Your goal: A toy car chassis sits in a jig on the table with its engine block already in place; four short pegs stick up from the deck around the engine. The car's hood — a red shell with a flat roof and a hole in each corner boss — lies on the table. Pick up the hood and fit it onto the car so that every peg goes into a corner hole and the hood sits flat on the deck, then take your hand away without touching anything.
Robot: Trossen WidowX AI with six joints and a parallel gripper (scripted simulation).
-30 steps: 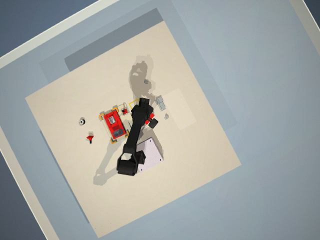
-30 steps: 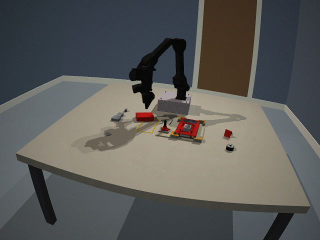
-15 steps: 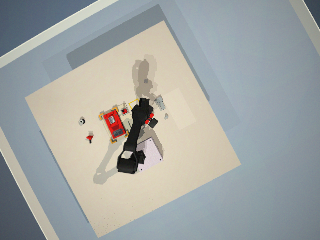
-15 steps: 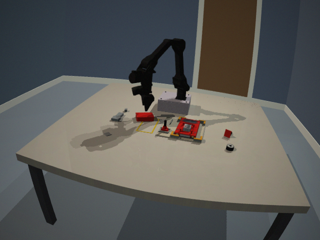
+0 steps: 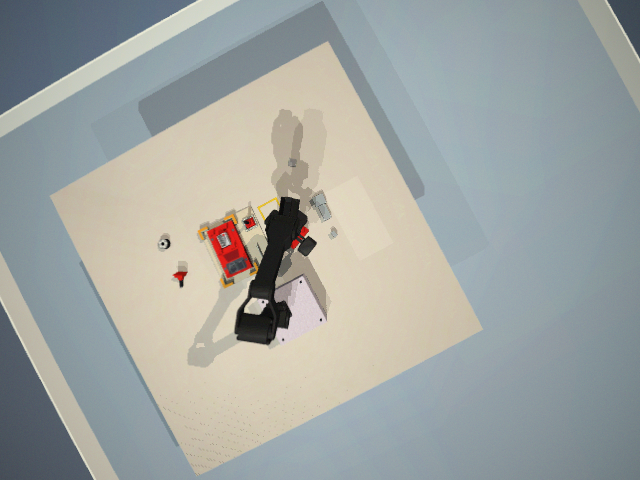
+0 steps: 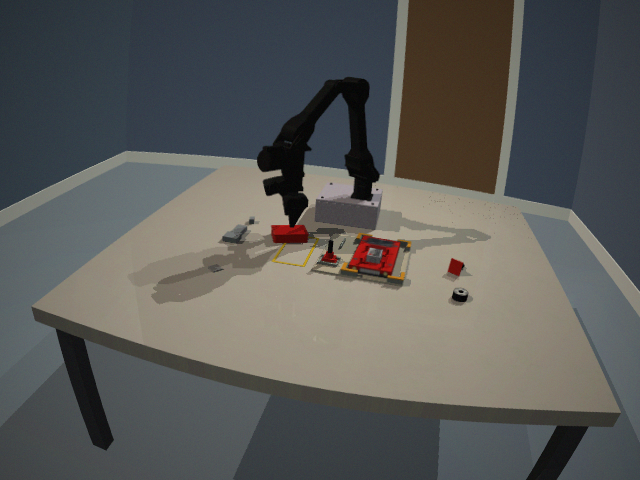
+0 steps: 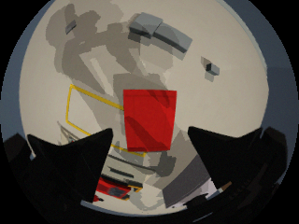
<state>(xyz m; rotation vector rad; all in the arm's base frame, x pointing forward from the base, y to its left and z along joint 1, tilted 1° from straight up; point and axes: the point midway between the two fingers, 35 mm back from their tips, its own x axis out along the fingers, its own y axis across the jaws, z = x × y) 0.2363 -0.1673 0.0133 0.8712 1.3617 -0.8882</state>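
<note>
The red hood is 30 mm below my gripper tip. Round my gripper tip: grey engine block (100 mm ahead, 260 mm to the left, 30 mm below); then black wheel (200 mm ahead, 490 mm to the left, 40 mm below).
</note>
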